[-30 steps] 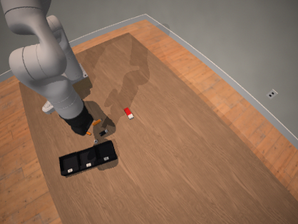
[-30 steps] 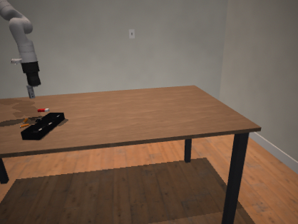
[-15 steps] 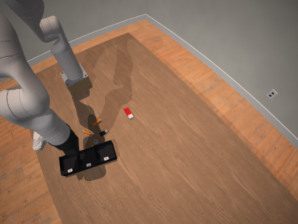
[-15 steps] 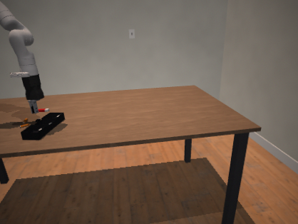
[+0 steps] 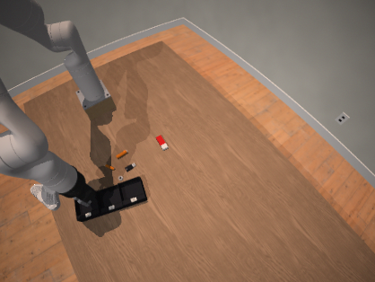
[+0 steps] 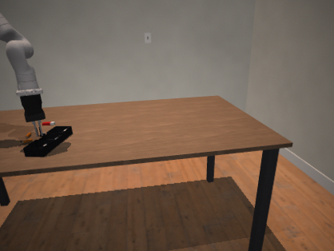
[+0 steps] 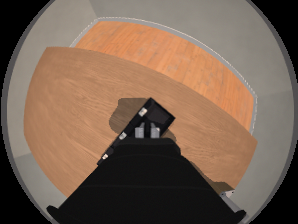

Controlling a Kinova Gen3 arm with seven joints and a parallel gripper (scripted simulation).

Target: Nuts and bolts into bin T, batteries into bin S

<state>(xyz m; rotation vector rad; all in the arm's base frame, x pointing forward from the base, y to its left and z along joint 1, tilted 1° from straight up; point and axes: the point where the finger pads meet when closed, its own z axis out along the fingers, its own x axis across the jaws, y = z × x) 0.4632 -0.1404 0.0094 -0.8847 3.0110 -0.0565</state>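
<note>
Right now the black bin row is 70 mm below my hand, 60 mm to the left of it and 10 mm ahead of it. Round my hand: grey nut: 120 mm to the left, 80 mm below, 60 mm behind; then red block: 330 mm to the left, 120 mm behind, 80 mm below; then black piece: 170 mm to the left, 90 mm behind, 80 mm below.
</note>
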